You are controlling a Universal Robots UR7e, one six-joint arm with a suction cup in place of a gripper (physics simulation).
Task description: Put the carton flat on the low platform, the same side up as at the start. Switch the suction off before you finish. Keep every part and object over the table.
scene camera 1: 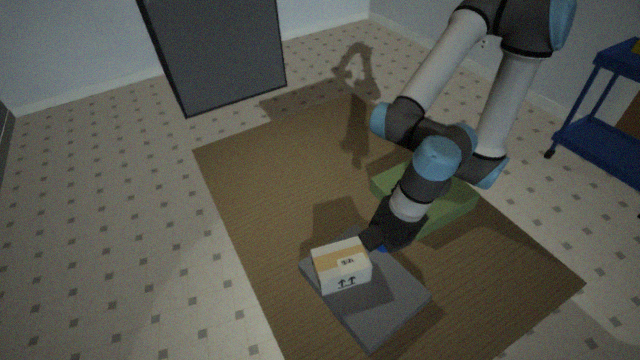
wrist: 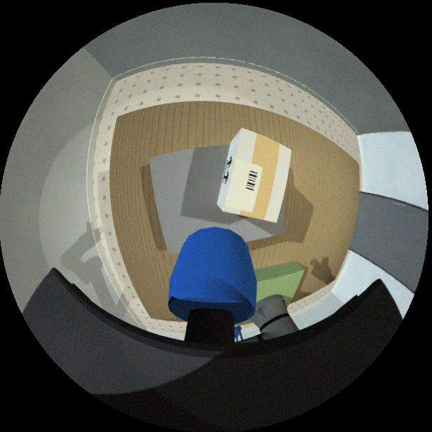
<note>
In view: my suction cup [wrist: 213, 269], a white carton [scene camera 1: 343, 264] and a low grey platform [scene camera 1: 372, 312].
The white carton also shows in the wrist view [wrist: 253, 183].
</note>
